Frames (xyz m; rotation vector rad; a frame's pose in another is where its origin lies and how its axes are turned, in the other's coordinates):
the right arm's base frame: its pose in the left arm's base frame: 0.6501 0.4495 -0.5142 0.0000 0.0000 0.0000
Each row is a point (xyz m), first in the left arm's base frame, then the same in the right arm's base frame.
Working: the left arm's base frame: its pose in the right arm's base frame: -0.6501 -0.4495 0.5142 0.0000 0.0000 0.0000

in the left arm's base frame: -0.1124 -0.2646 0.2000
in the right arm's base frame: -0.7625 -0.7141 0.7142
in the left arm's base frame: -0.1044 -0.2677 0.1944
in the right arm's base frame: -0.7545 -0.7172 0.7086
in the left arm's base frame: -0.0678 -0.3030 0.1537
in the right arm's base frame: -0.7179 -0.7525 0.6679
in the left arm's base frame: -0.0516 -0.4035 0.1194
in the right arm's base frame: -0.7017 -0.8530 0.6336
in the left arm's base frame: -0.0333 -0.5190 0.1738
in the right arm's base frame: -0.6834 -0.9685 0.6880
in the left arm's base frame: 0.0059 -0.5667 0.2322
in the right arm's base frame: -0.6442 -1.0162 0.7464
